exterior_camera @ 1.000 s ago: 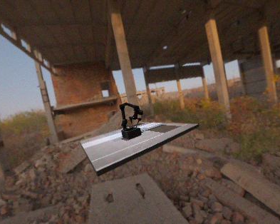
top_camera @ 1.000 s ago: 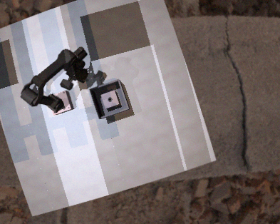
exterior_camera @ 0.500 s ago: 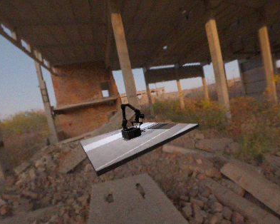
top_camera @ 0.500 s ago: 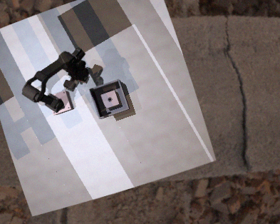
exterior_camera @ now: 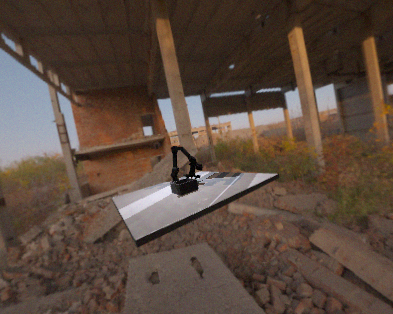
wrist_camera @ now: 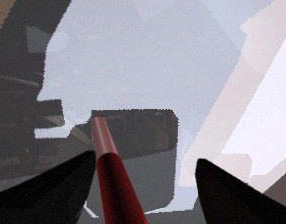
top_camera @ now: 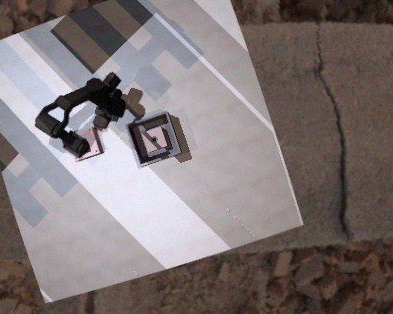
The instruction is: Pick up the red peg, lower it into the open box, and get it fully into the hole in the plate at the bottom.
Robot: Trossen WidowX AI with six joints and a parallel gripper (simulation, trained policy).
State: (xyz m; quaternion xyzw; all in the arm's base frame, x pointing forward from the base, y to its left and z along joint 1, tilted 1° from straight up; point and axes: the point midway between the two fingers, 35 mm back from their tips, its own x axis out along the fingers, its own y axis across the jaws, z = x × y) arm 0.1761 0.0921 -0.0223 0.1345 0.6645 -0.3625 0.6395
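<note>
The pale plate lies 140 mm ahead of my gripper tip, 180 mm to the right of it and 40 mm above it. Also, from my gripper tip: box 140 mm ahead, 180 mm to the right, 20 mm above; red peg 10 mm ahead, 20 mm to the left, 30 mm above.
</note>
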